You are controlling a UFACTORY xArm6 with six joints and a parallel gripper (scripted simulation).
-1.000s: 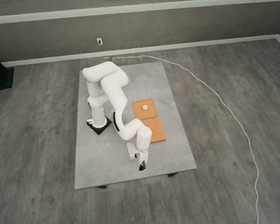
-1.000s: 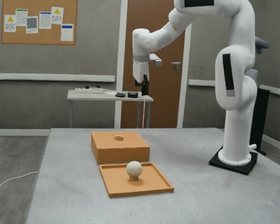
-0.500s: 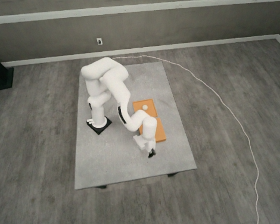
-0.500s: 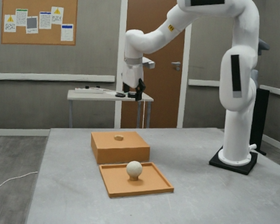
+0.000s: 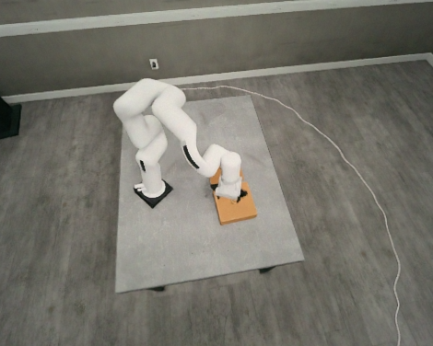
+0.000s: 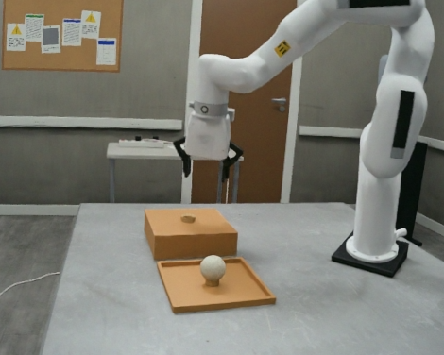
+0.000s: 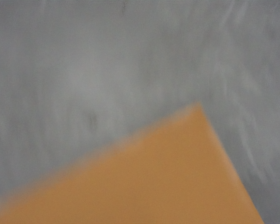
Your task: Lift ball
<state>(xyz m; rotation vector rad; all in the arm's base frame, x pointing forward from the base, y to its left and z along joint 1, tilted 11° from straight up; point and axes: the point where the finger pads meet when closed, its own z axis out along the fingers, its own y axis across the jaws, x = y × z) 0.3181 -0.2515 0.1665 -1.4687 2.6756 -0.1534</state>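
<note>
My hand is 70 mm short of the pale grey ball, 240 mm to the right of it and 130 mm above it. From my hand the other things lie so: flat orange tray (70 mm ahead, 240 mm to the left, 160 mm below); raised orange block (40 mm ahead, 10 mm to the left, 120 mm below).
</note>
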